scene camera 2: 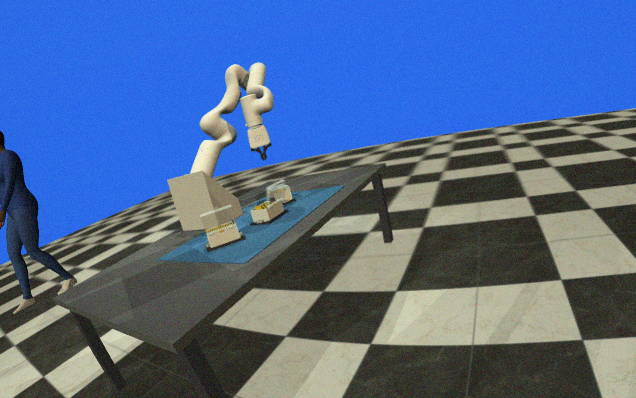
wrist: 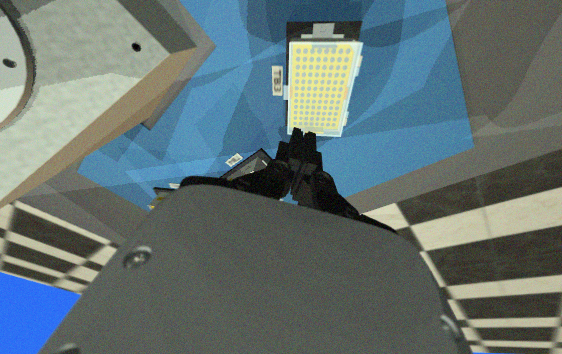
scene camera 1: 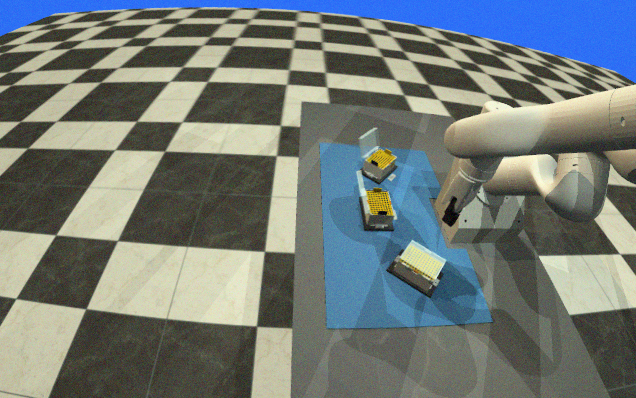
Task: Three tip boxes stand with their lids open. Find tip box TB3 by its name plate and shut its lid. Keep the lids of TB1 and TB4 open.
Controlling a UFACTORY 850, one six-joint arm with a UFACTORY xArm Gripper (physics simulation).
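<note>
Tip box TB3 stands nearest in scene camera 1. Its name plate reads TB3 in the wrist view. Its clear lid lies flat over the yellow tips and looks shut. The middle box and the box at the far end of the mat in scene camera 1 have their lids upright in scene camera 1. Which is TB1 or TB4 cannot be read. My gripper is shut and empty, raised above the table, apart from TB3.
The boxes stand on a blue mat on a grey table. The robot's base block stands beside the mat. A person stands behind the table in scene camera 2.
</note>
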